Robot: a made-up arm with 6 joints.
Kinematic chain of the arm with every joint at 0, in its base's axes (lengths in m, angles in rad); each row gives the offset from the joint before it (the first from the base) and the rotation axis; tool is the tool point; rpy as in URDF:
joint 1: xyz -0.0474 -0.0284 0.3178 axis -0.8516 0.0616 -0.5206
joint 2: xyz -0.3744 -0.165 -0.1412 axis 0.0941 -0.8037 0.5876
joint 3: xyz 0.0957 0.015 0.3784 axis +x
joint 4: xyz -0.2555 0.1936 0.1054 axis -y
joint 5: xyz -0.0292 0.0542 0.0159 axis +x
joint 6: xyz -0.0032 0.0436 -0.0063 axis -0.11 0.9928 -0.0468
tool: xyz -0.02 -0.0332 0.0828 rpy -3.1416 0 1.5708
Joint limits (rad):
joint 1: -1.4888..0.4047
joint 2: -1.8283..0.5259
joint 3: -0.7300..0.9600
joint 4: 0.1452..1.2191
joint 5: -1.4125..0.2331
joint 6: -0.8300..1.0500
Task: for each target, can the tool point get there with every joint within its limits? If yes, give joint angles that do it. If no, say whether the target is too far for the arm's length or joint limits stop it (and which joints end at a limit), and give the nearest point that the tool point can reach.
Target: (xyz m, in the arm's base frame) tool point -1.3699 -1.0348 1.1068
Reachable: no: too far | nearest point -0.8597 -0.5247 0.6258 | short by 0.867 m
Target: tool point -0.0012 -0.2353 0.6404
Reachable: yes | joints -1.0034 -0.9858 0.3086 0.2313 -0.7339 -0.1679
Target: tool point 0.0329 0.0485 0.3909
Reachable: yes | joints -0.8127 -1.5412 -0.4894 0.6682 0.0017 0.1278
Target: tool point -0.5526 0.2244 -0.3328
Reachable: no: joint limits stop it (at a limit: joint 1, joint 2, joint 3, joint 4, joint 5, joint 6) | nearest point -0.5805 -0.3220 -0.0521 | short by 0.615 m
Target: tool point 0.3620 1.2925 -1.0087
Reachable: no: too far | nearest point 0.1628 0.1761 0.1897 | short by 1.650 m
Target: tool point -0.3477 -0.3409 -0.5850
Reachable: no: joint limits stop it (at a limit: joint 1, joint 2, joint 3, joint 4, joint 5, joint 6) | nearest point -0.5789 -0.3557 -0.0864 | short by 0.550 m
